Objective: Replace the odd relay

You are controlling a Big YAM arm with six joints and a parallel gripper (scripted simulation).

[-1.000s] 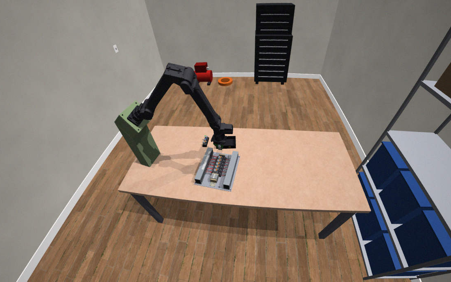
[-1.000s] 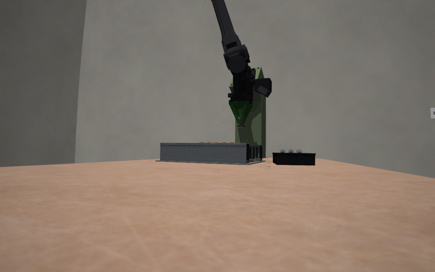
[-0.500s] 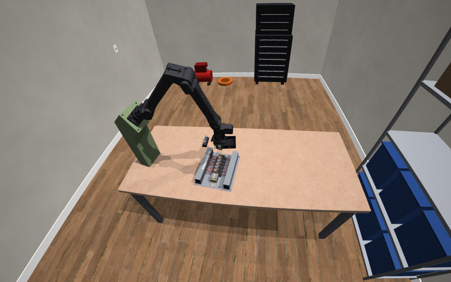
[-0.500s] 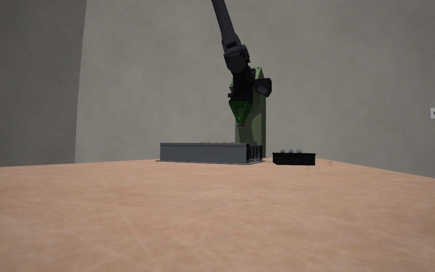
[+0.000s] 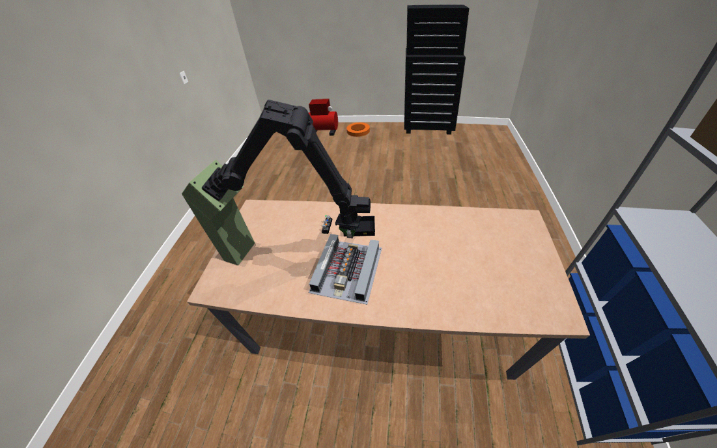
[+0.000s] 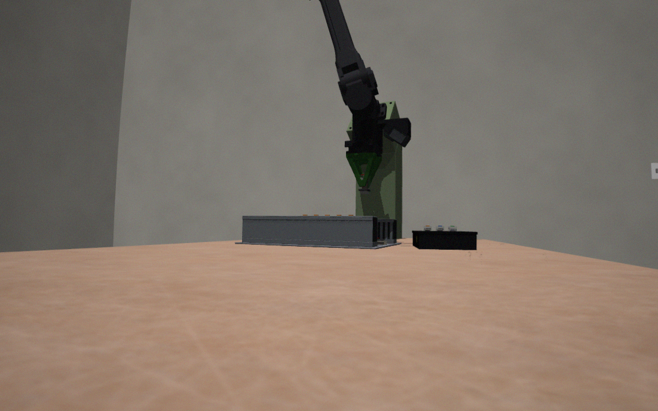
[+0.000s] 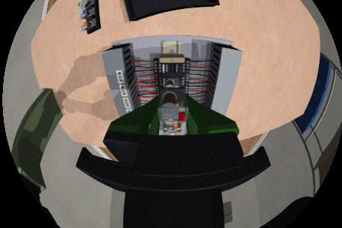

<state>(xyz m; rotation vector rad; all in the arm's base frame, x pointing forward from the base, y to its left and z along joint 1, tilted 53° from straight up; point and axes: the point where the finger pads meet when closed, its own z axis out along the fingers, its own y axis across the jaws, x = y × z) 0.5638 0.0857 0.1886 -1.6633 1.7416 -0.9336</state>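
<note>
Now: the black tray 170 mm to the left of my hand, 120 mm below it and 10 mm ahead of it.
</note>
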